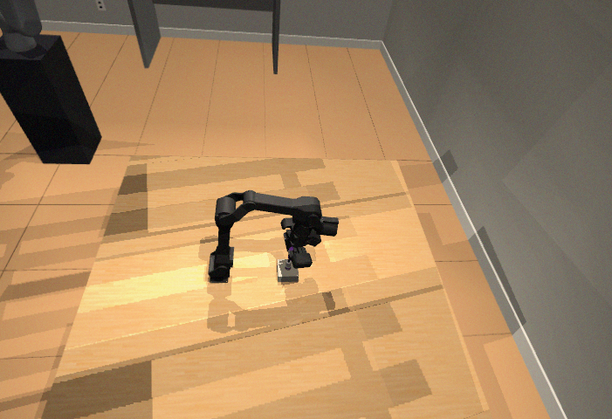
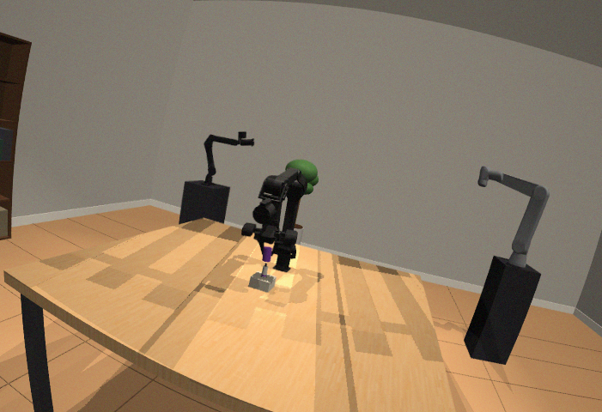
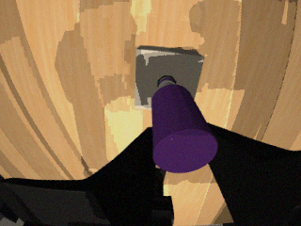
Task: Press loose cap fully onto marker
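The pale holder block lies 100 mm below my gripper tip. The rest, counted from my gripper tip: purple cap (10 mm ahead, 10 mm above).
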